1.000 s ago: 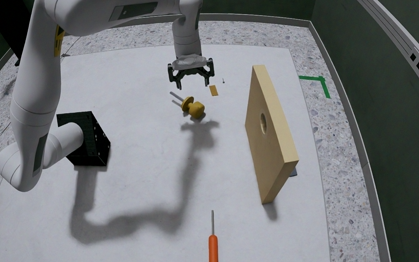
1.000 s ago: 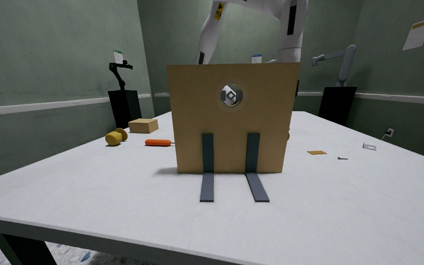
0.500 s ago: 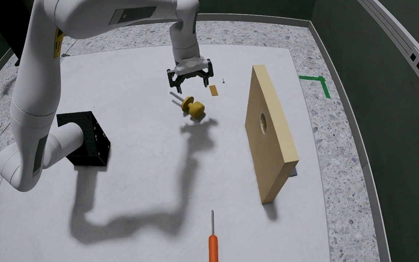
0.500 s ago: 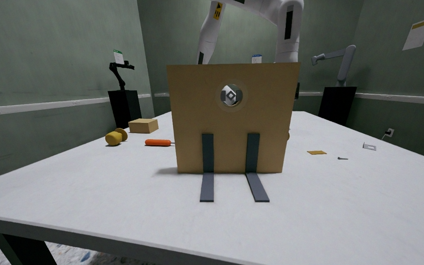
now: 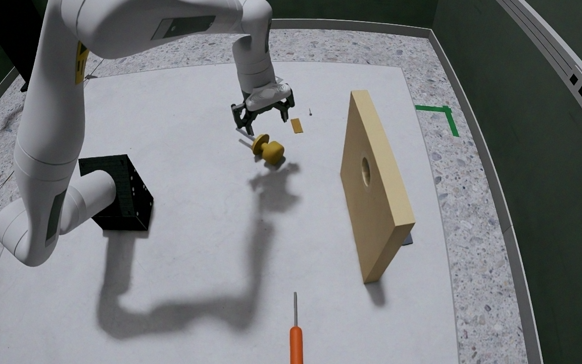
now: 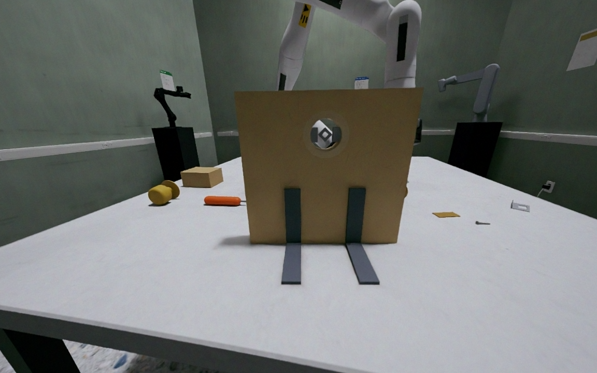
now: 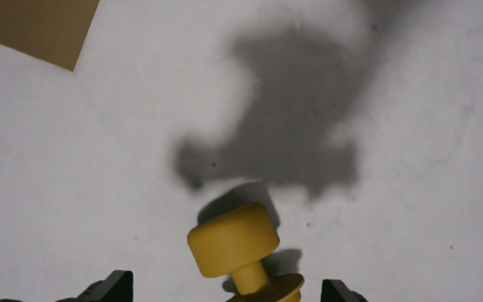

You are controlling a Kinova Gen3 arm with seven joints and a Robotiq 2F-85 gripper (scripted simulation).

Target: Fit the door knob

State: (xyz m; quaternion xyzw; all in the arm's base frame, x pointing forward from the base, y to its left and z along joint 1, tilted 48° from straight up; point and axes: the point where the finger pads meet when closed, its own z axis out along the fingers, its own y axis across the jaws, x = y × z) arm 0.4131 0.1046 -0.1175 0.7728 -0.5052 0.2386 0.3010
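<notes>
Right now my hand is 140 mm above the brass plate, 120 mm to the right of it and 70 mm short of it. The rest, counted from my hand: cardboard box: 680 mm to the right, 150 mm behind, 110 mm below; orange-handled screwdriver: 460 mm to the right, 130 mm below, 40 mm ahead; small screw: 170 mm to the left, 140 mm below, 120 mm ahead.
</notes>
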